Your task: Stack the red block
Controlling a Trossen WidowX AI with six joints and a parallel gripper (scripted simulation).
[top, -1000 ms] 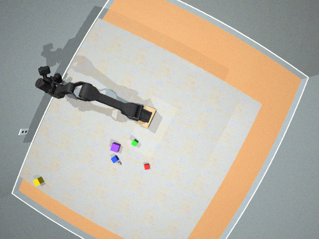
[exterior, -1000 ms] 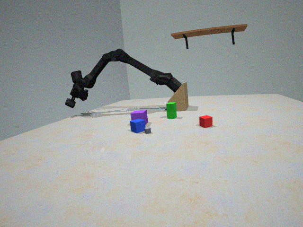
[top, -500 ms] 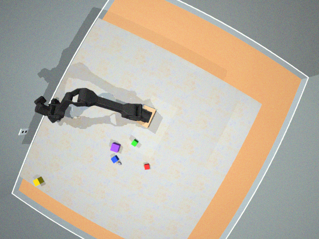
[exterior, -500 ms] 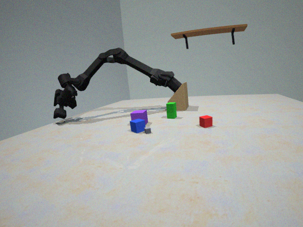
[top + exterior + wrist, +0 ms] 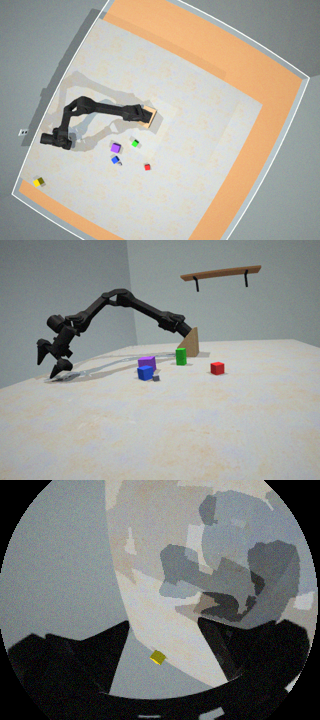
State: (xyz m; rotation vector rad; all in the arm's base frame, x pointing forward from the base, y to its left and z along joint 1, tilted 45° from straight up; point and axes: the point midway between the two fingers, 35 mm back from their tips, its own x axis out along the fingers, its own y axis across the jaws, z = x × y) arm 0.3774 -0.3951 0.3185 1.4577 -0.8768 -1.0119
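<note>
The purple cube is 130 mm behind my gripper tip, 400 mm to the left of it and 20 mm below it. The rest, counted from my gripper tip: blue cube: 60 mm behind, 430 mm to the left, 20 mm below.
</note>
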